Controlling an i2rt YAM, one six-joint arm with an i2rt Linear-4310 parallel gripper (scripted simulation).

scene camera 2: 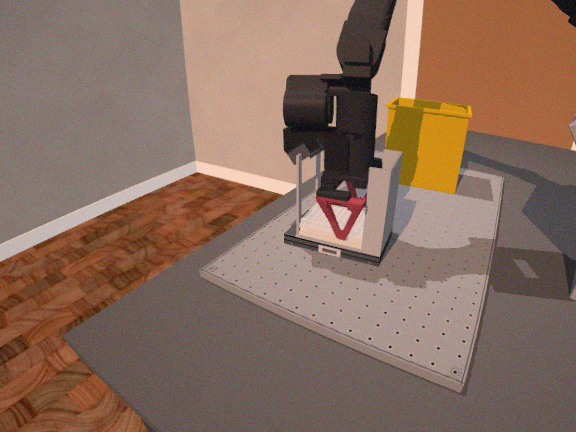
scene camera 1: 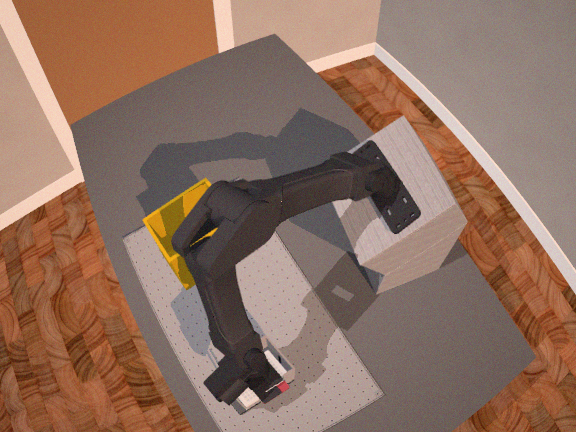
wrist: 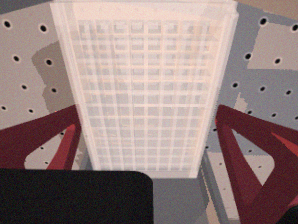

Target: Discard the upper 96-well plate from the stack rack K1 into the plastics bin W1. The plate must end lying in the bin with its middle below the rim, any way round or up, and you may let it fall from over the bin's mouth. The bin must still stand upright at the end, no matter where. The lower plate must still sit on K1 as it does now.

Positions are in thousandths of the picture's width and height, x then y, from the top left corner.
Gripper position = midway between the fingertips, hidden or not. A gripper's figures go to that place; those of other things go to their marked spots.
My gripper (scene camera 2: 609,520) is 0.56 m from the lens. A yellow plastics bin W1 (scene camera 2: 751,325) is 0.79 m from the lens.
